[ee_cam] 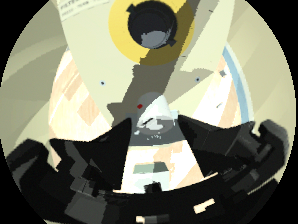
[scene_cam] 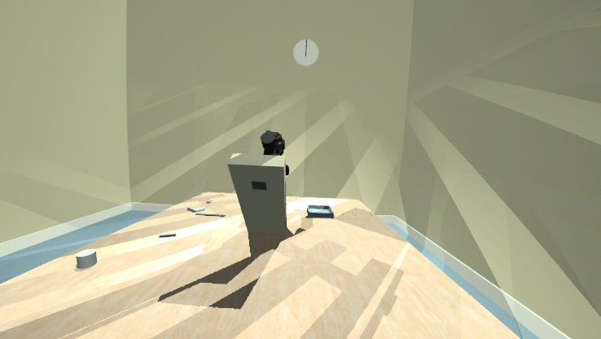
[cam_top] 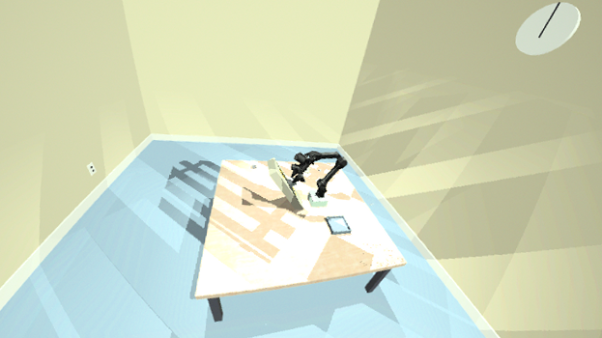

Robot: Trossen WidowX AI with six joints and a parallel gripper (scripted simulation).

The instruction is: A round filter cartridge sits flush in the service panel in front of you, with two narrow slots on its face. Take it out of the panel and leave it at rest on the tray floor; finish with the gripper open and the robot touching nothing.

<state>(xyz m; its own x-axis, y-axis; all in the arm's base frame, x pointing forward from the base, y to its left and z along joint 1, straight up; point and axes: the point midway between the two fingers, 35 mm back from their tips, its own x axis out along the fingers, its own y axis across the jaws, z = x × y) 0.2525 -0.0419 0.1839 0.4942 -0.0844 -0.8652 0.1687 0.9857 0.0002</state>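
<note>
Right now the round filter cartridge is right at my gripper tip. The rest, counted from my gripper tip: flat block: 42 cm to the right, 37 cm behind, 22 cm below; then tray: 33 cm to the left, 29 cm behind, 22 cm below; then dark bar: 41 cm to the right, 22 cm below, 2 cm behind.
</note>
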